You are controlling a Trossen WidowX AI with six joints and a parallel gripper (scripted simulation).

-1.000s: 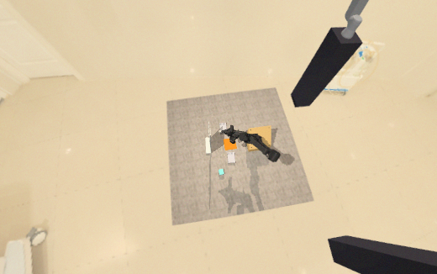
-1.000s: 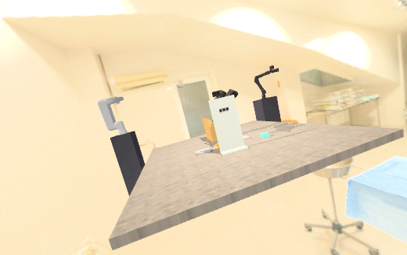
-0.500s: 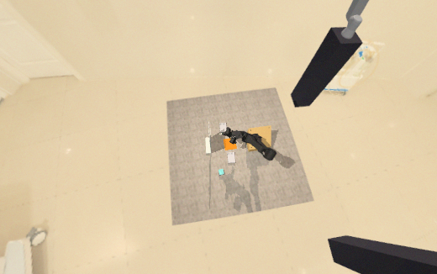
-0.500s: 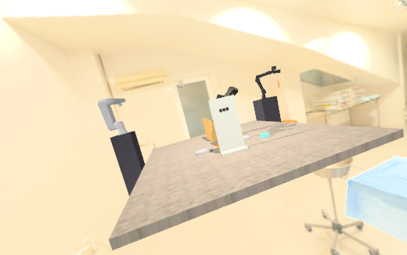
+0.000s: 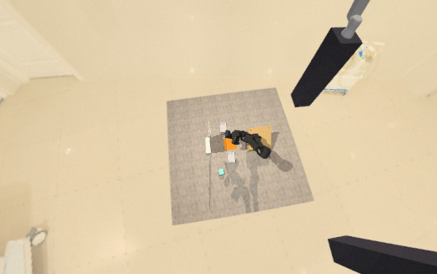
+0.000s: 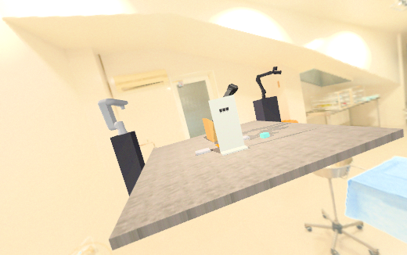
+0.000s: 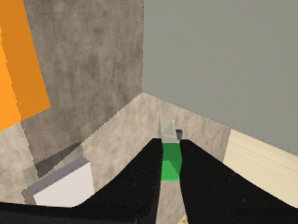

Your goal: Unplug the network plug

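Right now the orange marked square is 140 mm below my gripper tip, 50 mm behind it and 20 mm to the left of it. Also, from my gripper tip: network plug 10 mm ahead; teal block 300 mm to the left, 130 mm below, 70 mm ahead; grey panel 150 mm ahead, 20 mm above, 10 mm to the left.
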